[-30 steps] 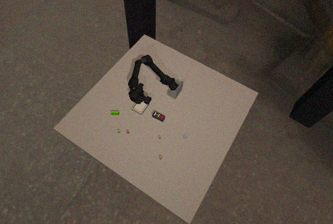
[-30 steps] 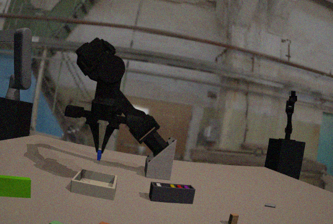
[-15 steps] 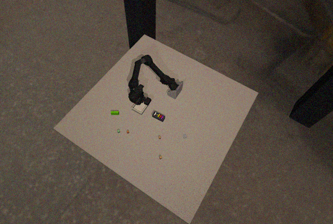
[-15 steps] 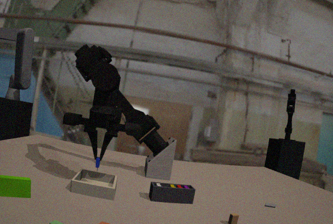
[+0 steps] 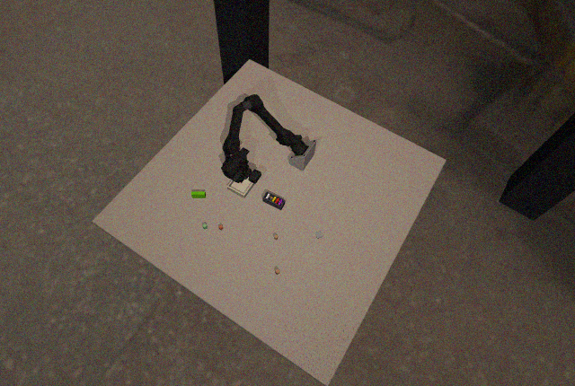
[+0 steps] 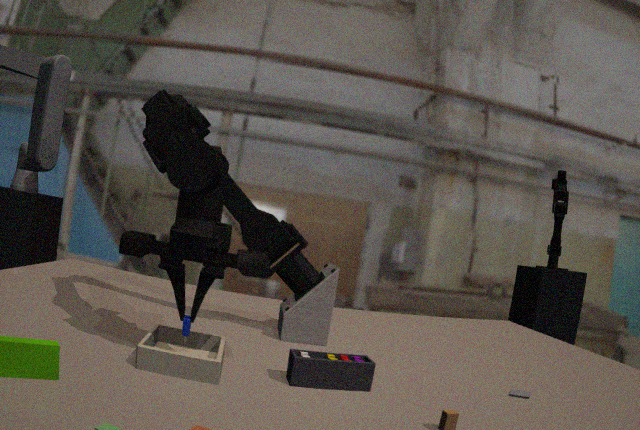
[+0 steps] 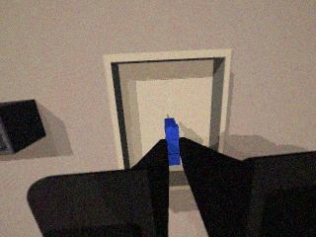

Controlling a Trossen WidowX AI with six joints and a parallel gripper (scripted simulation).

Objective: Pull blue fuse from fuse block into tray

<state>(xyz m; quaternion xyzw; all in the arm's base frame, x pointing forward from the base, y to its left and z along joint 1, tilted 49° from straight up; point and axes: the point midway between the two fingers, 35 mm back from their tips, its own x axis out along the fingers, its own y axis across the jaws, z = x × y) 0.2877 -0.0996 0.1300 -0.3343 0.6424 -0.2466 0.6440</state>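
My gripper tip is 1 cm above the blue fuse. Also, from my gripper tip: tray 5 cm below.
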